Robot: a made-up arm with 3 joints. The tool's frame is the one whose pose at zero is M. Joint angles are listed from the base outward.
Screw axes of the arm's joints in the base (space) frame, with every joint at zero. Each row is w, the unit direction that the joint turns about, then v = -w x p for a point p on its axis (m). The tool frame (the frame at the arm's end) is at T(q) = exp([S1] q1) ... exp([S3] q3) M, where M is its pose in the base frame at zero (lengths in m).
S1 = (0, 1, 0, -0.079, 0, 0)
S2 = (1, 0, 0, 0, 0.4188, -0.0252)
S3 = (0, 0, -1, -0.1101, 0.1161, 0)
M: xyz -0.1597 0.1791 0.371 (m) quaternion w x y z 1 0 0 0
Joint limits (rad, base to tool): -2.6..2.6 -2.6..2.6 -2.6..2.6
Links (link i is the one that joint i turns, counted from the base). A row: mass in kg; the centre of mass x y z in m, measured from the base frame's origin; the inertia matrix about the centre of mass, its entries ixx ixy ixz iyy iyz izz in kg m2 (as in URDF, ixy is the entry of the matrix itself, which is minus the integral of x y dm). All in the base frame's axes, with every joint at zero. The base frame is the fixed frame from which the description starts. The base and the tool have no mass.
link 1: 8.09; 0.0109 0.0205 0.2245; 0.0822 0 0 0.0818 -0.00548 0.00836
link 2: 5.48; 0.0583 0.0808 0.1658; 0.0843 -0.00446 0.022 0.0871 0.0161 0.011
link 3: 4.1; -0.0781 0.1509 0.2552; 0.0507 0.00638 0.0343 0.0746 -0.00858 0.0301
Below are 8 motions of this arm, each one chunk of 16 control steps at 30 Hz.
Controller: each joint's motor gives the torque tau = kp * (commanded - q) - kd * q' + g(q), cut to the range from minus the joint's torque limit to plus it. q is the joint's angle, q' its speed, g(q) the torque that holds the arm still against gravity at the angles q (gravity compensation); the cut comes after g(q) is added. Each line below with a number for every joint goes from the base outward.
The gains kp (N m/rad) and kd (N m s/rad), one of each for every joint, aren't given. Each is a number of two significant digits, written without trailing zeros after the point. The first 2 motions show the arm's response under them.
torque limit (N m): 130 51 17
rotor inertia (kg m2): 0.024 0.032 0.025
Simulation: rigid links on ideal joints. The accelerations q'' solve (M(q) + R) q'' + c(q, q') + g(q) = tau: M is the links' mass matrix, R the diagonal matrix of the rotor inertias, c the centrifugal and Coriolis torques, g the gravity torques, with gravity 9.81 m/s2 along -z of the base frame. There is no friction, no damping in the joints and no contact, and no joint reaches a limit. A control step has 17 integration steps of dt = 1/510 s. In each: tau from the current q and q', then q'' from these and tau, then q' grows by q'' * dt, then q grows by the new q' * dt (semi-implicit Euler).
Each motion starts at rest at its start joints. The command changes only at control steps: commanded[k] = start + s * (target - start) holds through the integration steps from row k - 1 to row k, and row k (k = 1, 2, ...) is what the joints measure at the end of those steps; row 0 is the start. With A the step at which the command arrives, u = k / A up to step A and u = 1 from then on. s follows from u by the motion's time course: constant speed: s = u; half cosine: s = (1 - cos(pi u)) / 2; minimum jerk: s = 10 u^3 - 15 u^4 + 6 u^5; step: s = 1 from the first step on.
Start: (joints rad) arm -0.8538 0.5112 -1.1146
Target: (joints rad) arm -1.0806 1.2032 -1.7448
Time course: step
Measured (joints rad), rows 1 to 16:
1: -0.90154 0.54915 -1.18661
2: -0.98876 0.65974 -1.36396
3: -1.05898 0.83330 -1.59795
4: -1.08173 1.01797 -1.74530
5: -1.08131 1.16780 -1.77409
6: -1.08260 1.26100 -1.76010
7: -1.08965 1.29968 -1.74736
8: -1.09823 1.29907 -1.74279
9: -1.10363 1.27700 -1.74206
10: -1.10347 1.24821 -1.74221
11: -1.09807 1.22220 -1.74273
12: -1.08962 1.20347 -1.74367
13: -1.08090 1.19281 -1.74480
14: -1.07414 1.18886 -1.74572
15: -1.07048 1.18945 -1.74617
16: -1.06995 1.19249 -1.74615
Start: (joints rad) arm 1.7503 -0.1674 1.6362
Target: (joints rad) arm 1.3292 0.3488 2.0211
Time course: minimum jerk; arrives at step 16
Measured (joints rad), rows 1 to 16:
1: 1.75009 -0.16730 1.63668
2: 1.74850 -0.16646 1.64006
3: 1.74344 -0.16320 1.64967
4: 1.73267 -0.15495 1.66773
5: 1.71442 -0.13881 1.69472
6: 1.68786 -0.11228 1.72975
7: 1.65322 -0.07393 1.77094
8: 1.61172 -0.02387 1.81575
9: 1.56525 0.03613 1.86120
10: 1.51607 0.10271 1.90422
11: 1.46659 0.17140 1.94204
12: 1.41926 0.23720 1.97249
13: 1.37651 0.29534 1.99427
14: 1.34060 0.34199 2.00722
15: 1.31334 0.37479 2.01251
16: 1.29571 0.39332 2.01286
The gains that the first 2 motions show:
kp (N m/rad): 240 200 300
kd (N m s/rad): 12 12 9.3
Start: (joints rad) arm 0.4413 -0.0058 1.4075
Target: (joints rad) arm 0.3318 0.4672 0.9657
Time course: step
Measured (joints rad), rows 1 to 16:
1: 0.43342 0.01527 1.37737
2: 0.42060 0.07824 1.28241
3: 0.41052 0.18415 1.11748
4: 0.37543 0.30757 0.99340
5: 0.32593 0.41848 0.96000
6: 0.29087 0.50209 0.95629
7: 0.27457 0.55237 0.95664
8: 0.27293 0.57083 0.95763
9: 0.28154 0.56452 0.95956
10: 0.29646 0.54281 0.96229
11: 0.31379 0.51478 0.96529
12: 0.32990 0.48752 0.96786
13: 0.34202 0.46557 0.96947
14: 0.34877 0.45103 0.96994
15: 0.35027 0.44406 0.96943
16: 0.34773 0.44346 0.96832

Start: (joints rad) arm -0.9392 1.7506 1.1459
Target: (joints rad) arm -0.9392 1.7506 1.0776
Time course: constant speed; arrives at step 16
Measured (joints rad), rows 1 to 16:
1: -0.93881 1.75069 1.14343
2: -0.93826 1.75078 1.13943
3: -0.93782 1.75080 1.13515
4: -0.93754 1.75076 1.13088
5: -0.93744 1.75068 1.12660
6: -0.93748 1.75060 1.12231
7: -0.93766 1.75053 1.11800
8: -0.93795 1.75049 1.11368
9: -0.93829 1.75048 1.10936
10: -0.93867 1.75049 1.10504
11: -0.93905 1.75052 1.10072
12: -0.93940 1.75056 1.09640
13: -0.93969 1.75060 1.09210
14: -0.93991 1.75063 1.08780
15: -0.94005 1.75066 1.08352
16: -0.94011 1.75068 1.07925

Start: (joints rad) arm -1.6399 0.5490 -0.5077
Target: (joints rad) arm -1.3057 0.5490 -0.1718
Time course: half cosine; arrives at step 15
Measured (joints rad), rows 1 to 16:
1: -1.63931 0.54885 -0.50590
2: -1.63639 0.54842 -0.49883
3: -1.62895 0.54791 -0.48461
4: -1.61533 0.54765 -0.46355
5: -1.59490 0.54776 -0.43686
6: -1.56802 0.54818 -0.40589
7: -1.53586 0.54878 -0.37202
8: -1.50007 0.54944 -0.33671
9: -1.46250 0.55008 -0.30149
10: -1.42504 0.55066 -0.26788
11: -1.38949 0.55114 -0.23738
12: -1.35747 0.55150 -0.21130
13: -1.33044 0.55172 -0.19080
14: -1.30962 0.55179 -0.17679
15: -1.29598 0.55172 -0.16988
16: -1.28980 0.55137 -0.16866

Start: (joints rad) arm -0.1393 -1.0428 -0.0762
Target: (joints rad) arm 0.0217 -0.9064 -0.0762
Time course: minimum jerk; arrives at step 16
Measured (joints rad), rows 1 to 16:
1: -0.13924 -1.04276 -0.07620
2: -0.13876 -1.04246 -0.07620
3: -0.13707 -1.04134 -0.07621
4: -0.13311 -1.03863 -0.07624
5: -0.12595 -1.03359 -0.07630
6: -0.11503 -1.02564 -0.07637
7: -0.10038 -1.01463 -0.07645
8: -0.08261 -1.00082 -0.07651
9: -0.06279 -0.98488 -0.07654
10: -0.04233 -0.96782 -0.07651
11: -0.02270 -0.95078 -0.07642
12: -0.00528 -0.93496 -0.07629
13: 0.00885 -0.92141 -0.07613
14: 0.01902 -0.91093 -0.07598
15: 0.02507 -0.90394 -0.07586
16: 0.02743 -0.90036 -0.07580

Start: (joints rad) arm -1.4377 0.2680 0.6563
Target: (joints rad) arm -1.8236 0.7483 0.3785
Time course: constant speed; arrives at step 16
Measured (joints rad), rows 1 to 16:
1: -1.43980 0.27181 0.64856
2: -1.44914 0.28316 0.63363
3: -1.46728 0.30292 0.61584
4: -1.49230 0.33019 0.59731
5: -1.52103 0.36294 0.57880
6: -1.55072 0.39871 0.56061
7: -1.57957 0.43525 0.54279
8: -1.60682 0.47093 0.52528
9: -1.63241 0.50487 0.50796
10: -1.65667 0.53687 0.49072
11: -1.68011 0.56721 0.47349
12: -1.70318 0.59642 0.45622
13: -1.72625 0.62510 0.43890
14: -1.74952 0.65372 0.42154
15: -1.77309 0.68261 0.40416
16: -1.79694 0.71191 0.38678

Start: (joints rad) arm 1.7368 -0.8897 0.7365
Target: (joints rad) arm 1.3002 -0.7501 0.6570
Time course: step
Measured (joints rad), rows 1 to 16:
1: 1.63836 -0.86478 0.71163
2: 1.47096 -0.82054 0.66872
3: 1.33757 -0.78258 0.64907
4: 1.26848 -0.75813 0.64838
5: 1.25221 -0.74526 0.65287
6: 1.26396 -0.74001 0.65618
7: 1.28281 -0.73906 0.65768
8: 1.29741 -0.74028 0.65813
9: 1.30468 -0.74245 0.65804
10: 1.30612 -0.74492 0.65769
11: 1.30453 -0.74730 0.65728
12: 1.30222 -0.74933 0.65696
13: 1.30044 -0.75081 0.65680
14: 1.29953 -0.75168 0.65676
15: 1.29933 -0.75197 0.65680
16: 1.29951 -0.75181 0.65687

